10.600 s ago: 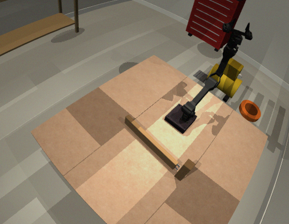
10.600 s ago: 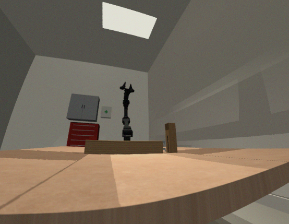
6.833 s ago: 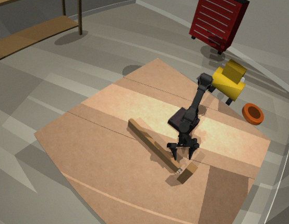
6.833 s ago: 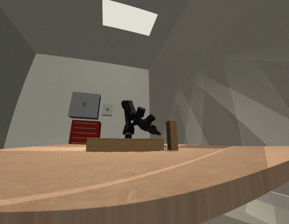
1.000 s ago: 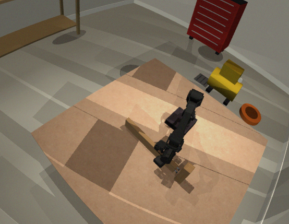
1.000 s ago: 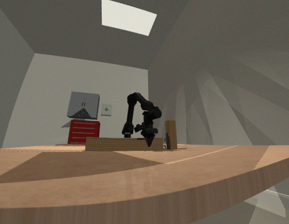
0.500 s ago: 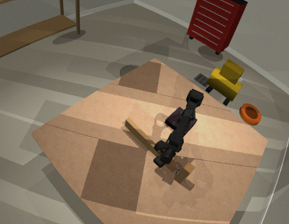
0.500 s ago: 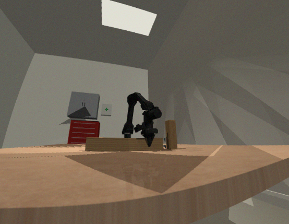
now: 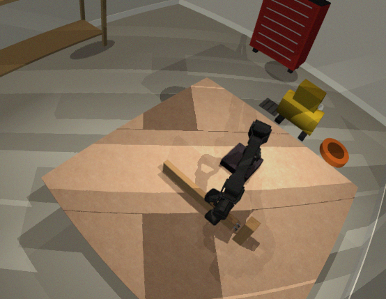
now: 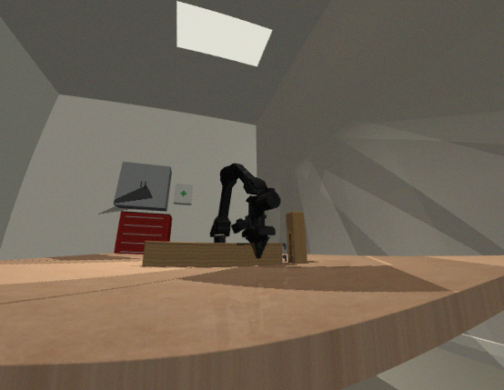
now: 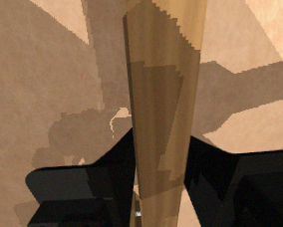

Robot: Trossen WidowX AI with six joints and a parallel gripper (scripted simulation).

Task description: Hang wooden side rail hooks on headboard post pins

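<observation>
My gripper tip is 40 mm short of the headboard post, 140 mm to the right of it and 60 mm below it.
</observation>
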